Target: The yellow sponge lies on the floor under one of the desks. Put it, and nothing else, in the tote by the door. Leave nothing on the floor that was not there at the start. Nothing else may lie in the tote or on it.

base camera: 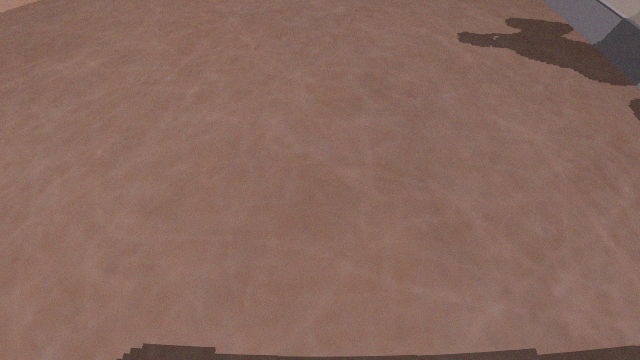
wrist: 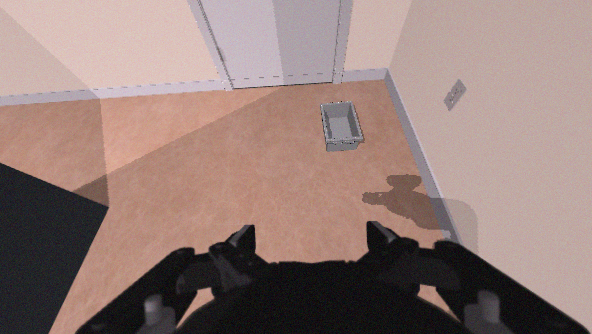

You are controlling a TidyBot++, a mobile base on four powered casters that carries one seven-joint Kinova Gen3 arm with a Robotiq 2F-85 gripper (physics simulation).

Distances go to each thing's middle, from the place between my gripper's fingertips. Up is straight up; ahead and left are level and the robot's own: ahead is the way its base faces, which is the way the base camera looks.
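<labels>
Looking at the grey tote (wrist: 341, 128), I see that my gripper is 19 cm to the left of it and 81 cm short of it, and 77 cm above it.
</labels>
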